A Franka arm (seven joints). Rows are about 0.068 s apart.
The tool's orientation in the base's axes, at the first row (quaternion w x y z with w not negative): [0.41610 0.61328 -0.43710 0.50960]
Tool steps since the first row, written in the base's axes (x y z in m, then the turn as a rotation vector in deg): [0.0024 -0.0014 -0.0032 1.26 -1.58 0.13]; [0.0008 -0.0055 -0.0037 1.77 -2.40 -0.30]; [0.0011 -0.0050 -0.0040 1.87 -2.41 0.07]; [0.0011 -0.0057 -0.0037 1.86 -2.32 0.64]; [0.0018 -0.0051 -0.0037 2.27 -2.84 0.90]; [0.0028 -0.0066 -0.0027 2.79 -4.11 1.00]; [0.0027 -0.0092 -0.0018 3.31 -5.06 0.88]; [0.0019 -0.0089 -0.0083 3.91 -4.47 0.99]
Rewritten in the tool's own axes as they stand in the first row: [-0.0028 -0.0021 0.0024 0.43 -0.77 1.82]; [-0.0030 0.0005 0.0060 0.15 -1.07 2.80]; [-0.0033 0.0000 0.0056 0.52 -1.14 2.78]; [-0.0029 0.0003 0.0062 1.08 -1.11 2.62]; [-0.0029 -0.0006 0.0058 1.43 -1.35 3.19]; [-0.0017 -0.0011 0.0074 1.72 -1.50 4.52]; [-0.0005 -0.0002 0.0097 1.76 -1.75 5.58]; [-0.0070 0.0001 0.0101 1.86 -2.48 5.16]
